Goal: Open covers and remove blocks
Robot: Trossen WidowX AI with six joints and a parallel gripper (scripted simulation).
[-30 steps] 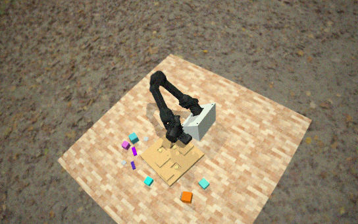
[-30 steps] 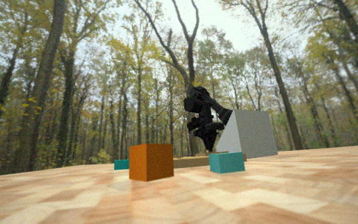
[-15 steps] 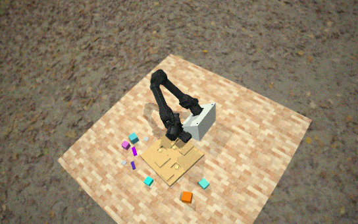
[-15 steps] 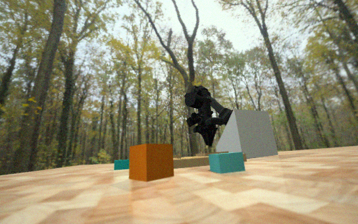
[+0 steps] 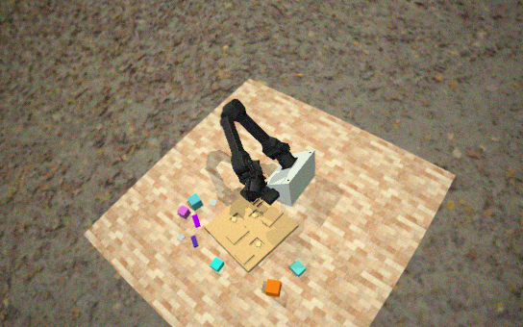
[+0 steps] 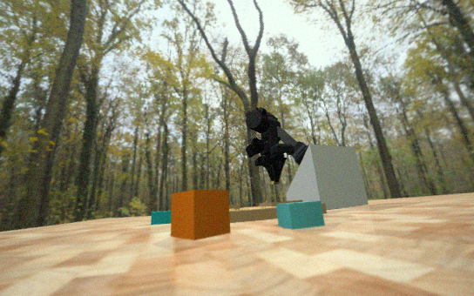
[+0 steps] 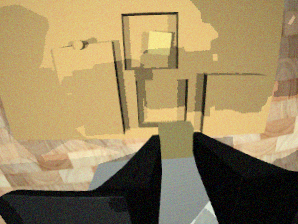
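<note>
The tan puzzle board lies 110 mm ahead of my gripper tip, 10 mm to the right of it and 70 mm below it. Also, from my gripper tip: teal block: 190 mm ahead, 280 mm to the left, 80 mm below; magenta cube: 200 mm ahead, 320 mm to the right, 70 mm below; purple block: 200 mm ahead, 240 mm to the right, 90 mm below.
</note>
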